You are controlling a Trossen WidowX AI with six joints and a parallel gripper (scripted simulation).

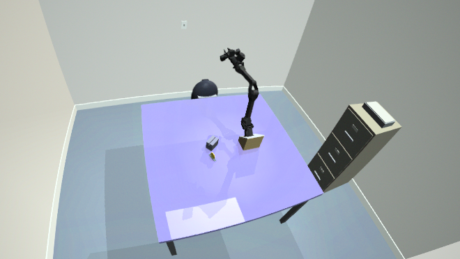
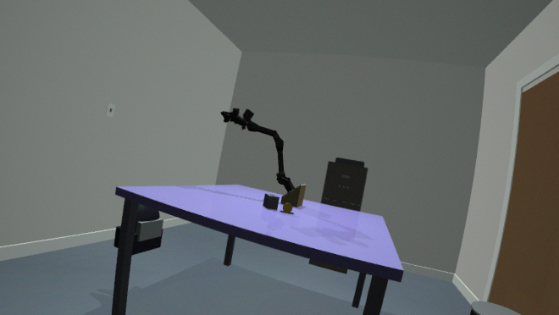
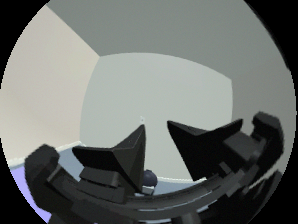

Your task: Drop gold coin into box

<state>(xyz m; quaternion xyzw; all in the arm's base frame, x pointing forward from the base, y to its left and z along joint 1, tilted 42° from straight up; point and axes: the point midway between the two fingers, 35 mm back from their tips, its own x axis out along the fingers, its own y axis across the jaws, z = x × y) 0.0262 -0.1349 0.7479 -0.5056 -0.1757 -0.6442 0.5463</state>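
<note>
The gold coin is 370 mm ahead of my gripper tip, 670 mm to the left of it and 540 mm below it.
</note>
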